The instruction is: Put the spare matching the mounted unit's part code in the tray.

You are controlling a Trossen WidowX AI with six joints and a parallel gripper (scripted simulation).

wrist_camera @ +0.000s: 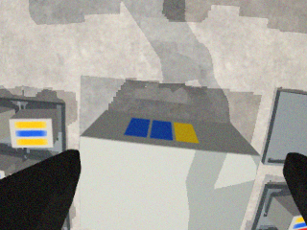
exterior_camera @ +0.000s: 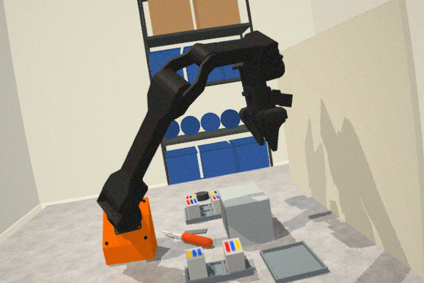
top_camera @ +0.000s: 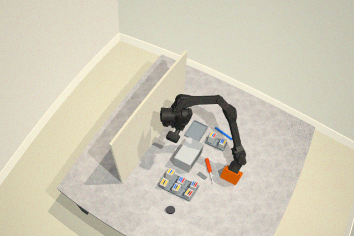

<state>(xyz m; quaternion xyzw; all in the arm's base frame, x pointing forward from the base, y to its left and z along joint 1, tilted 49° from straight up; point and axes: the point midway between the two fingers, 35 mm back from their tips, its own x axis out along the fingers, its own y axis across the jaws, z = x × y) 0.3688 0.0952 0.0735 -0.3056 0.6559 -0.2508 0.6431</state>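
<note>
My gripper tip is now 220 mm past the grey spare block, 180 mm to the left of it and 160 mm above it. Round my gripper tip: grey tray (200 mm to the right, 190 mm below, 30 mm behind); then tall beige panel (150 mm ahead, 30 mm above); then grey mounted unit (150 mm below, 80 mm behind, 10 mm to the left).
</note>
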